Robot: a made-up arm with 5 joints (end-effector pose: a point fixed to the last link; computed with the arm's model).
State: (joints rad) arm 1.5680 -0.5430 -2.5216 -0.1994 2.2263
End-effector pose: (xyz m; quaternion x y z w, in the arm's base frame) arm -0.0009 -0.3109 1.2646 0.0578 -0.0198 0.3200 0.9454
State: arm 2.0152 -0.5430 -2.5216 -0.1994 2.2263
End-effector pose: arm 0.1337 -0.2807 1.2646 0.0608 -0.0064 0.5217 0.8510
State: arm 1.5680 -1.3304 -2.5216 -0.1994 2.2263
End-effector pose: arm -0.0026 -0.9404 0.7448 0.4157 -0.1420 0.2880 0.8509
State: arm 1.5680 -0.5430 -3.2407 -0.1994 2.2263
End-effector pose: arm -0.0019 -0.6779 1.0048 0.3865 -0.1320 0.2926 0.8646
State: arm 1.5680 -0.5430 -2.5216 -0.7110 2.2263
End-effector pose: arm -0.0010 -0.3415 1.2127 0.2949 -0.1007 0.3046 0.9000
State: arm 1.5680 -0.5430 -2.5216 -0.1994 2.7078
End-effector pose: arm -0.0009 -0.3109 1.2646 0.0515 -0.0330 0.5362 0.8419
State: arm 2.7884 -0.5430 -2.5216 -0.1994 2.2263
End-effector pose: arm 0.2917 -0.1075 1.2646 0.0587 0.0170 0.8040 0.5915
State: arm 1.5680 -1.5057 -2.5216 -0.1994 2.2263
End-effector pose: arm -0.0028 -1.0128 0.5732 0.4886 -0.1669 0.2746 0.8112
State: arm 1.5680 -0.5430 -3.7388 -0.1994 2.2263
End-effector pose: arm -0.0022 -0.7847 0.7085 0.5875 -0.2007 0.2513 0.7426
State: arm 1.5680 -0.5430 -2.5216 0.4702 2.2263
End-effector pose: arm -0.0007 -0.2404 1.2984 -0.2557 0.0874 0.3087 0.9120
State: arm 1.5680 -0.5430 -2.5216 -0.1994 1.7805
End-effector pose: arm -0.0009 -0.3109 1.2646 0.0608 -0.0065 0.1031 0.9928
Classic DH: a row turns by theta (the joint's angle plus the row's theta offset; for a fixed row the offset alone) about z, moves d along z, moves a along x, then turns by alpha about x. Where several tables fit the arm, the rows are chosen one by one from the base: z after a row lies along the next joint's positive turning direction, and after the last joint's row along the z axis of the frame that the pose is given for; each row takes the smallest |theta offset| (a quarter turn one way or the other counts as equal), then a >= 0, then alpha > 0; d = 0 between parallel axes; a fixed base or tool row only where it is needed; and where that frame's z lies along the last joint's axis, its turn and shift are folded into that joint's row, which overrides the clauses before.
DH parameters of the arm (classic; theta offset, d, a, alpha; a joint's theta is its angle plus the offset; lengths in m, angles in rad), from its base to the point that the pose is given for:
joint 1: 0 0.247 0 -1.5708
joint 2: -1.3844 0 0.4264 0
joint 3: -0.4088 0 -0.5393 0
joint 4: -1.3483 0 -0.073 1.5708
joint 5: 3.1416 0.094 0 0

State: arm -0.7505 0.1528 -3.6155 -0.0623 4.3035
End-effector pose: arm -0.1754 0.1636 1.1706 -0.1556 -0.1098 0.2005 0.9610
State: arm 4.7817 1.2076 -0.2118 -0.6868 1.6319
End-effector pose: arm 0.0058 -0.0838 -0.1756 0.0041 -0.9881 -0.1536 0.0100
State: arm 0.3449 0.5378 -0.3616 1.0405 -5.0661
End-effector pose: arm 0.2301 0.0827 -0.0734 0.7438 -0.3466 -0.4059 0.4024
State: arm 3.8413 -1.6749 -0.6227 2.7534 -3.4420
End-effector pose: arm 0.0664 0.0559 0.6039 -0.8549 -0.4671 -0.2215 0.0448
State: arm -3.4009 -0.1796 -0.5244 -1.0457 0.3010
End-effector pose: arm -0.4964 0.1317 0.4380 -0.1773 -0.6162 0.0160 0.7673
